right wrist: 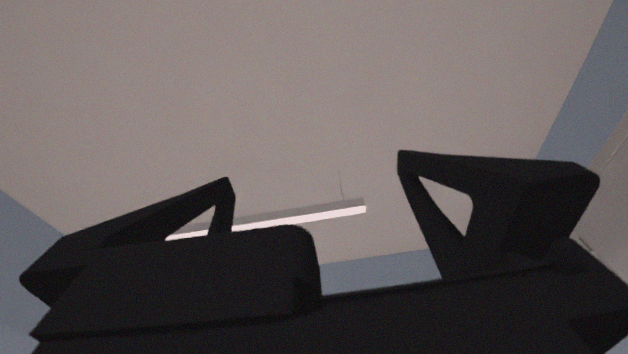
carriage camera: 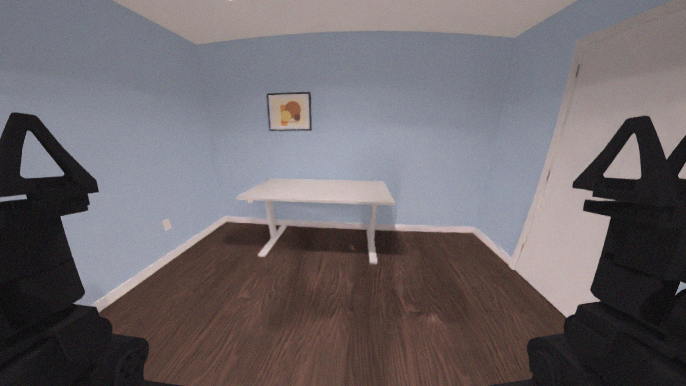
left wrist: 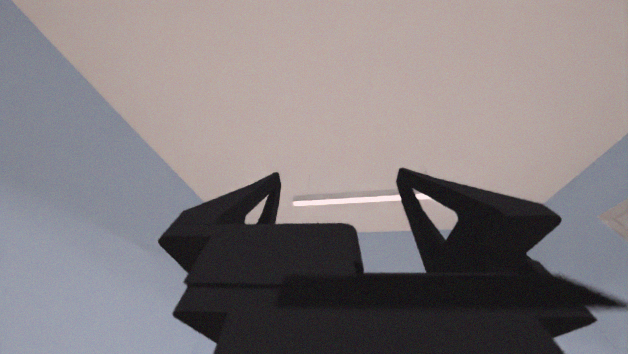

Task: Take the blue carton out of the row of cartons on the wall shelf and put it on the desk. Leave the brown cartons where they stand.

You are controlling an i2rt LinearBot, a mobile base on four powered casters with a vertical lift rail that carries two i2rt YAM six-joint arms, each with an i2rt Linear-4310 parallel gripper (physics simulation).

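Frame: origin at the left arm's base, x right, y ahead, z up, level; metres.
Where they show: left gripper, fingertip midpoint: [left wrist: 337, 176]; right gripper, fingertip midpoint: [right wrist: 313, 174] [carriage camera: 673, 120].
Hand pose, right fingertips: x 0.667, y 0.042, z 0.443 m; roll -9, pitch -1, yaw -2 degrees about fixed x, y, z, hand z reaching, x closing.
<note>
After its pixels a point has its place.
The white desk [carriage camera: 320, 191] @[x 0.120, y 1.706, z -0.169 m] stands against the far wall, near the middle of the carriage camera view, with two legs on long feet. The blue carton, the brown cartons and the wall shelf do not show in these views. My left gripper [left wrist: 337, 176] @[x -0.006, y 0.039, z 0.438 m] is open and empty, raised toward the ceiling; part of it shows at the left edge of the carriage camera view. My right gripper [right wrist: 313, 174] @[x 0.667, y 0.042, z 0.443 m] is open and empty, also raised; part of it shows at the right edge of the carriage camera view. Both are far from the desk.
A framed picture [carriage camera: 289, 111] @[x -0.302, y 2.249, z 0.685 m] hangs above the desk's left part. A white door [carriage camera: 615, 165] @[x 2.144, y 0.839, z 0.304 m] is in the right wall. An outlet plate [carriage camera: 166, 224] @[x -1.558, y 1.484, z -0.483 m] is on the left wall. A long ceiling lamp [left wrist: 345, 200] @[x 0.100, y 1.034, z 1.188 m] [right wrist: 300, 217] @[x 0.530, y 0.988, z 1.188 m] shows between the fingers in both wrist views. Dark wood floor [carriage camera: 340, 310] @[x 0.337, y 0.894, z -0.889 m] lies before the desk.
</note>
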